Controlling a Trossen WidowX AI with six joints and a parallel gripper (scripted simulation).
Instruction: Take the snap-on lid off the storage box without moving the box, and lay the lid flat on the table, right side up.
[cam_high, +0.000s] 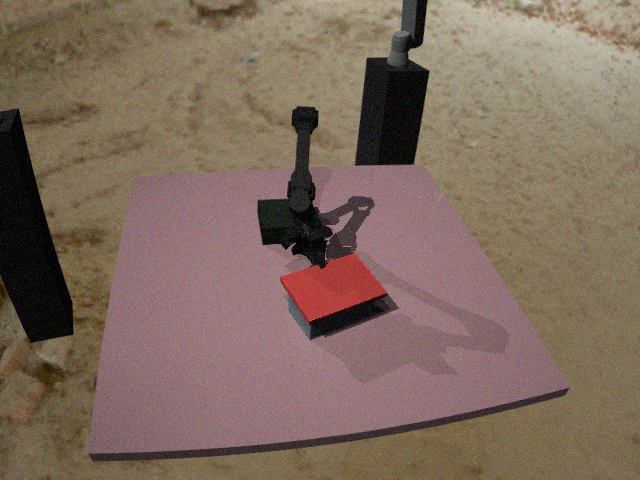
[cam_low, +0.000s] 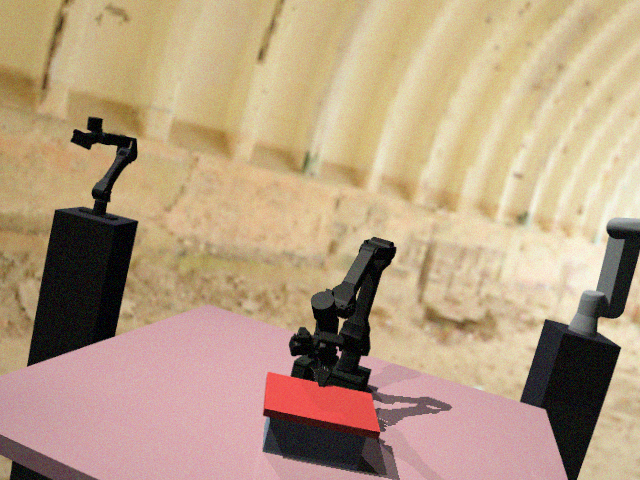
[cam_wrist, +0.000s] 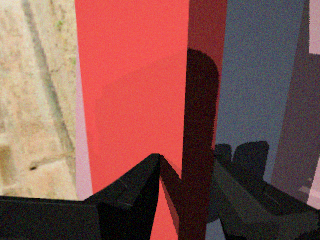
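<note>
Right now the red lid is 8 cm ahead of my gripper tip and 1 cm to the left of it. The rest, counted from my gripper tip: storage box: 7 cm ahead, 6 cm below, 1 cm to the left.
</note>
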